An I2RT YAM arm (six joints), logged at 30 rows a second.
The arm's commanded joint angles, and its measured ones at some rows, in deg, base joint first. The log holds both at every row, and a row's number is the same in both.
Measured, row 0:
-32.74 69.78 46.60 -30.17 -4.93 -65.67
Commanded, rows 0 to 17:
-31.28 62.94 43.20 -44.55 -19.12 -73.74
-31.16 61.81 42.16 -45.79 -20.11 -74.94
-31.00 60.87 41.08 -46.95 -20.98 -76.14
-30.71 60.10 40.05 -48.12 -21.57 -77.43
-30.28 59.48 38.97 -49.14 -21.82 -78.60
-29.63 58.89 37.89 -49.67 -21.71 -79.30
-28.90 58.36 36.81 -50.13 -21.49 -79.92
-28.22 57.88 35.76 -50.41 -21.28 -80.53
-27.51 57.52 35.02 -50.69 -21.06 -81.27
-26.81 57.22 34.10 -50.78 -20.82 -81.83
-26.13 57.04 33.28 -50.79 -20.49 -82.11
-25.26 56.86 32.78 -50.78 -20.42 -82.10
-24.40 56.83 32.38 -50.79 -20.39 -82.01
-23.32 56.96 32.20 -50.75 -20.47 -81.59
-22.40 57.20 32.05 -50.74 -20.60 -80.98
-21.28 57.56 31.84 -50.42 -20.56 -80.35
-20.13 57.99 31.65 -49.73 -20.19 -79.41
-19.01 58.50 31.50 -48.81 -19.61 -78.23
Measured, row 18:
-22.49 57.83 32.04 -49.67 -18.76 -79.87
